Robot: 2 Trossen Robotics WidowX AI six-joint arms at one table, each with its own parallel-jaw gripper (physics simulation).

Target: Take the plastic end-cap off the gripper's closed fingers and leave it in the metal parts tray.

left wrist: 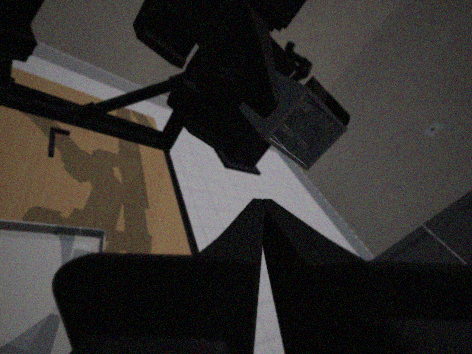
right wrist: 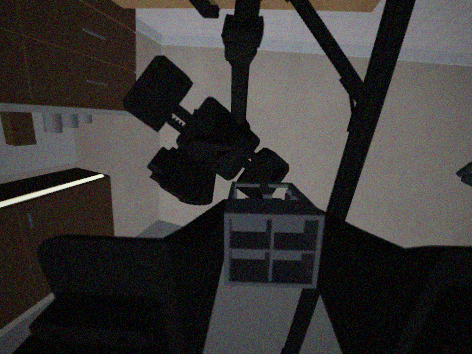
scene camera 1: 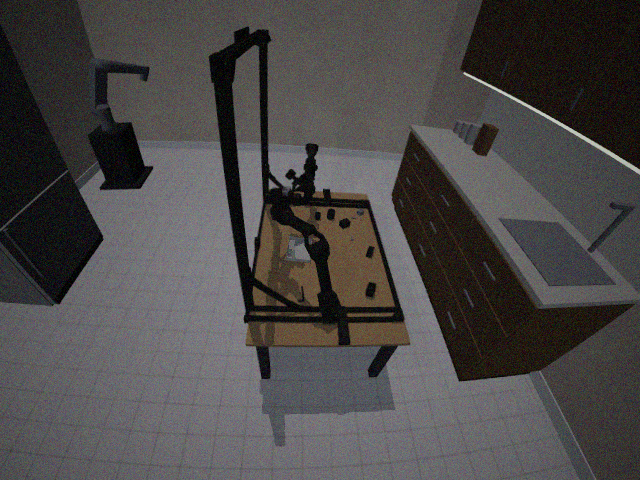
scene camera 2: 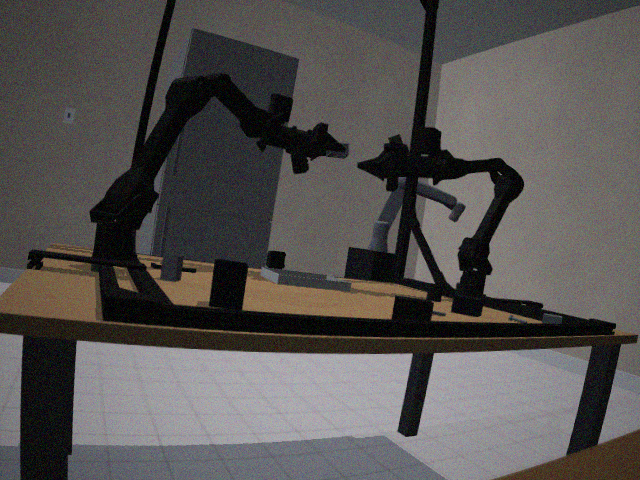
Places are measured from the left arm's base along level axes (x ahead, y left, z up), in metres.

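Pixels of known places: left gripper, between the fingertips: (left wrist: 261, 208) (right wrist: 242, 143) (scene camera 1: 291, 191) (scene camera 2: 357, 165); right gripper, between the fingertips: (left wrist: 294, 130) (right wrist: 262, 207) (scene camera 1: 287, 190) (scene camera 2: 342, 152); left arm's base, origin of its link: (scene camera 1: 307, 198); right arm's base, origin of its link: (scene camera 1: 328, 317) (scene camera 2: 110, 260).
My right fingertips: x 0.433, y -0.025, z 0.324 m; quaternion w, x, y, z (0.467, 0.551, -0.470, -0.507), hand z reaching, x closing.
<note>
For each thing: its middle in the pictures, then the offset to it from my right fingertips. Level surfaces: height alone.
- grey plastic end-cap, middle of its body: (right wrist: 265, 223) (left wrist: 287, 117) (scene camera 2: 337, 150) dx +0.015, dy +0.001, dz +0.002 m
- light grey metal parts tray, middle of its body: (left wrist: 35, 288) (scene camera 2: 304, 279) (scene camera 1: 299, 249) dx +0.070, dy +0.102, dz -0.333 m
- table, height of its surface: dz -0.343 m
- black hex key, middle of its body: (scene camera 2: 173, 267) (left wrist: 59, 142) (scene camera 1: 300, 294) dx +0.370, dy +0.188, dz -0.339 m
- grey block, middle of its body: (scene camera 2: 172, 267) dx +0.360, dy +0.347, dz -0.320 m
The grey plastic end-cap (scene camera 2: 339, 151) (left wrist: 311, 125) (right wrist: 271, 250), a small box with a divided face, is held in the air between the fingers of my right gripper (scene camera 2: 343, 148), which is shut on it. My left gripper (scene camera 2: 359, 164) (left wrist: 261, 208) is shut, its fingertips together and bare. In scene camera 2 its tips point at the cap across a small gap, slightly lower. In the right wrist view the cap hides the left fingertips. The light grey metal parts tray (scene camera 1: 295, 256) (scene camera 2: 310, 279) (left wrist: 30, 280) lies on the table below the arms.
Several dark blocks (scene camera 1: 344, 222) (scene camera 2: 227, 284) stand on the table (scene camera 1: 341, 268). A black hex key (scene camera 1: 302, 293) (left wrist: 51, 142) lies beyond the tray in the left wrist view. A grey block (scene camera 2: 171, 268) stands near the right arm's base. Black frame posts (scene camera 1: 232, 180) (scene camera 2: 421, 103) rise beside the arms.
</note>
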